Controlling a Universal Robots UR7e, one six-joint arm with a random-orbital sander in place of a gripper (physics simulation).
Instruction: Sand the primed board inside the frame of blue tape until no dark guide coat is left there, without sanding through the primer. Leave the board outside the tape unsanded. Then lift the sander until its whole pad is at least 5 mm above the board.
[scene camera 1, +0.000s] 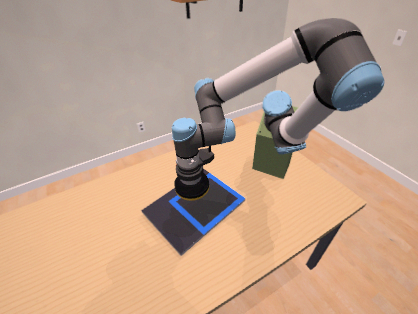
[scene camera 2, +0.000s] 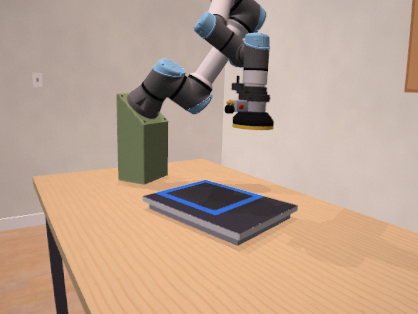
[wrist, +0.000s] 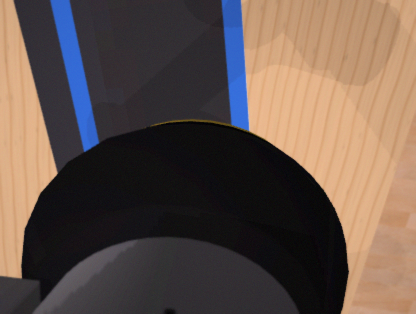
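Pixels of known places: arm's base, origin of the base link: (scene camera 2: 142, 106).
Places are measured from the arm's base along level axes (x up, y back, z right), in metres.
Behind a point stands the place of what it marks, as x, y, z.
Note:
The sander (scene camera 1: 192, 185) (scene camera 2: 253, 120) (wrist: 185, 175) is on the arm's end in place of a gripper. Its pad is level and hangs well above the board (scene camera 1: 167, 225) @(-0.270, -0.673, -0.090) (scene camera 2: 267, 212) @(-0.270, -0.675, -0.113) (wrist: 44, 55) @(-0.270, -0.451, 0.101), with a wide gap in scene camera 2. The board lies flat, dark on top with grey edges. A frame of blue tape (scene camera 1: 222, 215) @(-0.269, -0.438, -0.169) (scene camera 2: 187, 203) @(-0.269, -0.496, 0.054) (wrist: 237, 75) @(-0.269, -0.440, -0.168) encloses one part of it. The surface inside the tape looks dark, with shadows across it; I cannot tell guide coat from shadow. The sander hides part of the frame in scene camera 1 and the wrist view.
The board rests on a wooden table (scene camera 1: 75, 240) @(-0.313, -1.063, 0.076) (scene camera 2: 150, 265) @(-0.313, -0.713, 0.272) (wrist: 300, 100) @(-0.313, -0.457, -0.278). The green pedestal (scene camera 1: 270, 157) @(-0.190, -0.059, -0.040) (scene camera 2: 131, 150) @(-0.176, -0.055, 0.071) of the arm stands on the table beyond the board in scene camera 2. The arm reaches over from it. Walls stand behind the table.

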